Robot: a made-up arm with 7 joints. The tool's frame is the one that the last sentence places.
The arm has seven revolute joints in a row. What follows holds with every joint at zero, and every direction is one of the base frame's.
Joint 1 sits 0.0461 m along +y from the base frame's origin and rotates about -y.
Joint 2 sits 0.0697 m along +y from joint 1 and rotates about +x.
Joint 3 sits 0.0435 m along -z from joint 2 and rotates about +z.
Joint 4 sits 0.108 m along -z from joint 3 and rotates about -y.
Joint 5 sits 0.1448 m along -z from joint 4 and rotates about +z.
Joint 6 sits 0.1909 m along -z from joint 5 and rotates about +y.
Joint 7 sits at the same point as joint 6 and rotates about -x.
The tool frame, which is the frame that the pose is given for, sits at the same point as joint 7; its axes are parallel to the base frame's.
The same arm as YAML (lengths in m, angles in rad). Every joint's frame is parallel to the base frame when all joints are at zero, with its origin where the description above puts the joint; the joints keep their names.
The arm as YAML. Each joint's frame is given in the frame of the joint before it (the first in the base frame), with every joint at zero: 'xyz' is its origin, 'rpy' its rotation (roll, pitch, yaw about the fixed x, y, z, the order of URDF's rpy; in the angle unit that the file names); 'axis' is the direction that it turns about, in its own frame. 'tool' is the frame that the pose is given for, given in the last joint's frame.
units:
  length: m
  angle: rad
joints:
  - name: joint 1
    type: revolute
    origin:
      xyz: [0.0, 0.0461, 0.0]
      rpy: [0.0, 0.0, 0.0]
    axis: [0.0, -1.0, 0.0]
  - name: joint 2
    type: revolute
    origin:
      xyz: [0.0, 0.0697, 0.0]
      rpy: [0.0, 0.0, 0.0]
    axis: [1.0, 0.0, 0.0]
  - name: joint 3
    type: revolute
    origin:
      xyz: [0.0, 0.0, -0.0435]
      rpy: [0.0, 0.0, 0.0]
    axis: [0.0, 0.0, 1.0]
  - name: joint 4
    type: revolute
    origin:
      xyz: [0.0, 0.0, -0.108]
      rpy: [0.0, 0.0, 0.0]
    axis: [0.0, -1.0, 0.0]
  - name: joint 5
    type: revolute
    origin:
      xyz: [0.0, 0.0, -0.1448]
      rpy: [0.0, 0.0, 0.0]
    axis: [0.0, 0.0, 1.0]
  - name: joint 6
    type: revolute
    origin:
      xyz: [0.0, 0.0, -0.1909]
      rpy: [0.0, 0.0, 0.0]
    axis: [0.0, 1.0, 0.0]
  - name: joint 7
    type: revolute
    origin:
      xyz: [0.0, 0.0, 0.0]
      rpy: [0.0, 0.0, 0.0]
    axis: [-1.0, 0.0, 0.0]
tool:
  origin:
    xyz: [0.0, 0.0, 0.0]
    rpy: [0.0, 0.0, 0.0]

